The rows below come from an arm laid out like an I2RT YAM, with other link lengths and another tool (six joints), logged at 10 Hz.
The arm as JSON. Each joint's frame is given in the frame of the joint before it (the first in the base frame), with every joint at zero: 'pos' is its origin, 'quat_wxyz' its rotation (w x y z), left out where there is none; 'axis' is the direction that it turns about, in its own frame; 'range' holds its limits. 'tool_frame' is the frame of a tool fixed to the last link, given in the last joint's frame.
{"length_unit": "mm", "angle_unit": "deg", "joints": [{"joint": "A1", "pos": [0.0, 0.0, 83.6], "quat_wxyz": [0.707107, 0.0, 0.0, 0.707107], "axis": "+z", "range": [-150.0, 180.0]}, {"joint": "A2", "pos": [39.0, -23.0, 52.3], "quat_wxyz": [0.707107, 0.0, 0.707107, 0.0], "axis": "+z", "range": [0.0, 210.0]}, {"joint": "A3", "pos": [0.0, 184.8, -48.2], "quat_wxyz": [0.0, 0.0, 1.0, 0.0], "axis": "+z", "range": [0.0, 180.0]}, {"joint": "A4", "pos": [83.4, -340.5, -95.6], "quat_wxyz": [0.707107, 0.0, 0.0, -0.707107], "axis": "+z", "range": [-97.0, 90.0]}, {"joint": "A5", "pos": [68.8, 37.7, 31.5], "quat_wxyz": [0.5, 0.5, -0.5, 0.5], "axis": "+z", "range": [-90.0, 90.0]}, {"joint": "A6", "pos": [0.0, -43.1, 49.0], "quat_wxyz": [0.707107, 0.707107, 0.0, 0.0], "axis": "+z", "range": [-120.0, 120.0]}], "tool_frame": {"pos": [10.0, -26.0, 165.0], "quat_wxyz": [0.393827, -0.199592, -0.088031, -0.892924]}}
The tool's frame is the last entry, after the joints.
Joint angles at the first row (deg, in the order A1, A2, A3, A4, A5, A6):
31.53, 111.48, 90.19, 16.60, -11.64, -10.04
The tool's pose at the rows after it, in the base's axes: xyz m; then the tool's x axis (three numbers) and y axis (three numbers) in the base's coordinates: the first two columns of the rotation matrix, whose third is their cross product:
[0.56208 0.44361 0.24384 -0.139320 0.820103 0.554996 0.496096 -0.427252 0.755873]
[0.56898 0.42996 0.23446 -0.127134 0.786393 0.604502 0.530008 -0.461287 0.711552]
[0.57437 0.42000 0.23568 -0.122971 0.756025 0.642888 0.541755 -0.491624 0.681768]
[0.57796 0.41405 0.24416 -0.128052 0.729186 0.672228 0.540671 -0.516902 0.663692]
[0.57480 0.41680 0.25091 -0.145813 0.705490 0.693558 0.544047 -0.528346 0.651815]
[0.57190 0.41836 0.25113 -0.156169 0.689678 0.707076 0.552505 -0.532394 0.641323]
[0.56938 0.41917 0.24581 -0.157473 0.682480 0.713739 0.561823 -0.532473 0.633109]
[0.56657 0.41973 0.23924 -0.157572 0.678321 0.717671 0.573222 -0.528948 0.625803]
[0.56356 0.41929 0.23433 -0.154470 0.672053 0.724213 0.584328 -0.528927 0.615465]
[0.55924 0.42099 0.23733 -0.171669 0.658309 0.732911 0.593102 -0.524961 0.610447]
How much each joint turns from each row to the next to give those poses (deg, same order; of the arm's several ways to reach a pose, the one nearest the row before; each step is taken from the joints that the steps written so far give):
-1.09, 0.00, -1.99, 2.08, -1.97, 2.05
-1.95, 0.00, -1.99, 2.60, -2.95, 3.76
-1.33, 0.00, -0.87, 2.31, -1.79, 2.80
-0.79, 0.00, -0.02, 1.93, -1.03, 2.03
0.13, 0.00, -0.17, 1.90, -0.83, 1.49
0.02, 0.00, -0.59, 1.44, -0.83, 1.09
0.05, 0.00, -0.94, 1.03, -0.46, 0.66
0.00, -0.11, -1.05, 0.72, -0.56, 0.48
-0.02, -0.43, -1.23, 0.66, -0.44, 0.72
-0.05, -0.38, -0.57, 1.04, -1.25, 0.72

